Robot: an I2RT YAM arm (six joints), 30 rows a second.
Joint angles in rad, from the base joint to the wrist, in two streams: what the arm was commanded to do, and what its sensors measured. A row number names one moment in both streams.
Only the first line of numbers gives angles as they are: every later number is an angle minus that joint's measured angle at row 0.
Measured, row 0: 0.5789, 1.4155, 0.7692, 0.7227, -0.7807, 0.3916
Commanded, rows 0 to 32: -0.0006, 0.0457, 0.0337, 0.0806, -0.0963, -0.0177; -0.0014, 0.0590, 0.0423, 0.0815, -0.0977, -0.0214; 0.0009, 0.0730, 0.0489, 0.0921, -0.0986, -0.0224; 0.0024, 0.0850, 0.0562, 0.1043, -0.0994, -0.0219; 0.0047, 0.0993, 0.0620, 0.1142, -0.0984, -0.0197; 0.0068, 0.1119, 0.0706, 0.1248, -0.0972, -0.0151; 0.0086, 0.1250, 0.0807, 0.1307, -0.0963, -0.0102; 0.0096, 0.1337, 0.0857, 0.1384, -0.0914, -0.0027; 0.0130, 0.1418, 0.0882, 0.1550, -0.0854, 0.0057; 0.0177, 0.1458, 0.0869, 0.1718, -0.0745, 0.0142; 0.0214, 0.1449, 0.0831, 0.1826, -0.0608, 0.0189; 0.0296, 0.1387, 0.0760, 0.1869, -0.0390, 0.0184; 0.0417, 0.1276, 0.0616, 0.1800, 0.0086, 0.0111; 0.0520, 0.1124, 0.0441, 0.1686, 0.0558, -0.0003; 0.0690, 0.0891, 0.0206, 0.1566, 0.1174, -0.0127; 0.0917, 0.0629, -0.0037, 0.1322, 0.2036, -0.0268; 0.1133, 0.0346, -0.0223, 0.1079, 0.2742, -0.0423; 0.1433, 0.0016, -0.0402, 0.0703, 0.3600, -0.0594; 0.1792, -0.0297, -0.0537, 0.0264, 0.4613, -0.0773; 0.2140, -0.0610, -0.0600, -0.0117, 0.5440, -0.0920; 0.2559, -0.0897, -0.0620, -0.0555, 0.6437, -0.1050; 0.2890, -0.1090, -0.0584, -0.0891, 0.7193, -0.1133; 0.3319, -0.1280, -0.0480, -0.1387, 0.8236, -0.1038; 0.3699, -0.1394, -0.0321, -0.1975, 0.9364, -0.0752; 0.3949, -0.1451, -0.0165, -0.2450, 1.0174, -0.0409; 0.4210, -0.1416, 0.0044, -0.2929, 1.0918, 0.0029; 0.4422, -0.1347, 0.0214, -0.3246, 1.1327, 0.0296; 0.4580, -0.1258, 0.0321, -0.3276, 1.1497, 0.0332; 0.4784, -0.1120, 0.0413, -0.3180, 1.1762, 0.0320; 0.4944, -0.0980, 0.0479, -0.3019, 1.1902, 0.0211; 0.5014, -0.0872, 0.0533, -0.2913, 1.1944, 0.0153; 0.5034, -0.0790, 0.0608, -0.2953, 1.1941, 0.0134; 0.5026, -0.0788, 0.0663, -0.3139, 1.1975, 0.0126
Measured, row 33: 0.4608, -0.0965, 0.0374, -0.2689, 1.1551, -0.0176
